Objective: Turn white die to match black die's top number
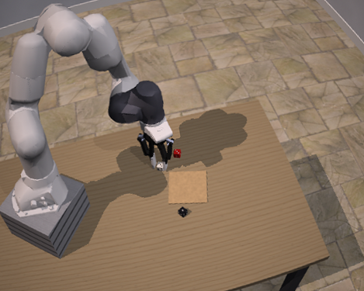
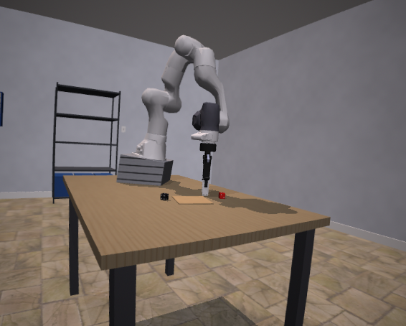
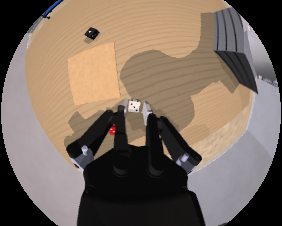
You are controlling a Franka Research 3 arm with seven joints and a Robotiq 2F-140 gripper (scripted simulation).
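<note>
The white die is 3 cm below my hand. From my hand the other things lie so: red die: 8 cm ahead, 3 cm to the left, 3 cm below; then black die: 22 cm to the right, 3 cm below, 1 cm behind; then tan mat: 13 cm to the right, 5 cm ahead, 4 cm below.
</note>
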